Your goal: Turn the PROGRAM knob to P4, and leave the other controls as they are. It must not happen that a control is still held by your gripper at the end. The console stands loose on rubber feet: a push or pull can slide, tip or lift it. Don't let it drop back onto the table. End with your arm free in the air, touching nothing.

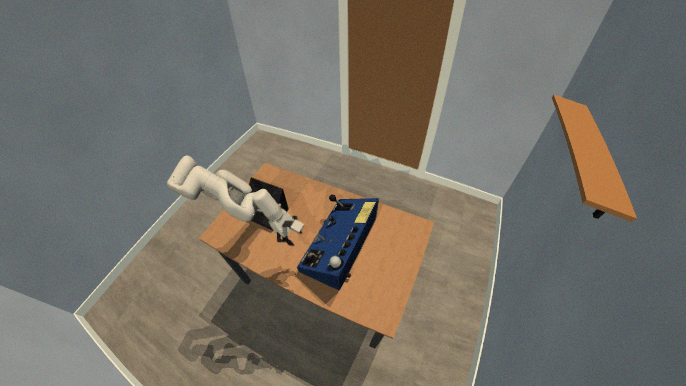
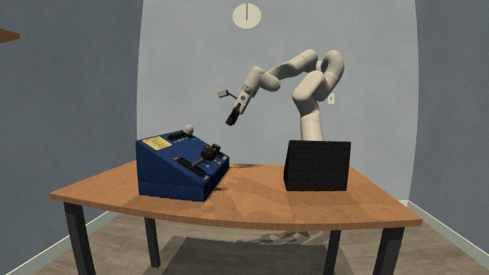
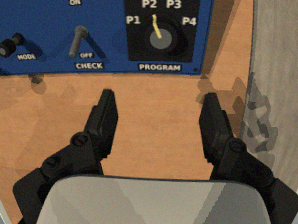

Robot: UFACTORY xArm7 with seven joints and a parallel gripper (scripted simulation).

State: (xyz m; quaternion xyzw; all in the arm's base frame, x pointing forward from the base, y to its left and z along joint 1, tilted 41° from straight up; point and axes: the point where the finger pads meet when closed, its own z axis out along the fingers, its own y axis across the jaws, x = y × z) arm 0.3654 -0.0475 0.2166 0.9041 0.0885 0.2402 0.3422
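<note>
The check toggle lies 13 cm below my hand, 12 cm to the left of it and 7 cm ahead of it. The rest, counted from my hand: mode knob: 24 cm to the left, 12 cm below, 7 cm ahead; black lever: 36 cm to the left, 12 cm below, 5 cm ahead; blue console: 18 cm to the left, 15 cm below, 11 cm ahead.
</note>
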